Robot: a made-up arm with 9 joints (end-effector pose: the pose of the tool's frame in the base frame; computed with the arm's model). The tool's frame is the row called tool. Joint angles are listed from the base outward.
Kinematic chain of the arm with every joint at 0, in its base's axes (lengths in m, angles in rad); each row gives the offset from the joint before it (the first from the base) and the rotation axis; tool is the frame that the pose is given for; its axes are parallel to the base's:
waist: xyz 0 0 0.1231 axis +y
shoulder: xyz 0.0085 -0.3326 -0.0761 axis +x
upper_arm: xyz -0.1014 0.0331 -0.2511 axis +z
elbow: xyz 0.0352 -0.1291 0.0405 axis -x
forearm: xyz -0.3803 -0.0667 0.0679 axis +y
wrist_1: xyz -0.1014 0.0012 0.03 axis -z
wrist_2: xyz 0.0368 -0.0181 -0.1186 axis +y
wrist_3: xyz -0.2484 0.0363 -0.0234 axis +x
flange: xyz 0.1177 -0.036 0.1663 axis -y
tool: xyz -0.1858 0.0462 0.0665
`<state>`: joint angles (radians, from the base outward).
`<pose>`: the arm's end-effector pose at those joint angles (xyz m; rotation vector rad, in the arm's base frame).
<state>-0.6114 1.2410 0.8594 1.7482 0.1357 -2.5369 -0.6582 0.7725 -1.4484</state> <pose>0.0149 -0.1404 -0.1941 -2.1857 1.3787 1.3405</pose>
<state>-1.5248 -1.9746 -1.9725 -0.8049 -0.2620 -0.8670 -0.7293 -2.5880 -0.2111</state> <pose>0.2131 -0.9399 0.3892 -0.7002 0.0875 1.3570</pose>
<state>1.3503 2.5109 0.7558 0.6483 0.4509 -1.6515 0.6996 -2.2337 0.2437</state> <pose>-0.5989 0.0416 0.2655 -0.9916 -1.1713 0.3444</pose>
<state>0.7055 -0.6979 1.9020 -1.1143 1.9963 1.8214 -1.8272 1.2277 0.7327</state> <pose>0.5120 -0.7293 -0.2574 1.2724 1.4246 1.5038</pose>
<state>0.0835 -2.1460 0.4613 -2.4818 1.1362 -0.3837 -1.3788 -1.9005 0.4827</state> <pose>-0.6647 -0.1920 0.5901 -1.2153 -0.0811 0.1898</pose>
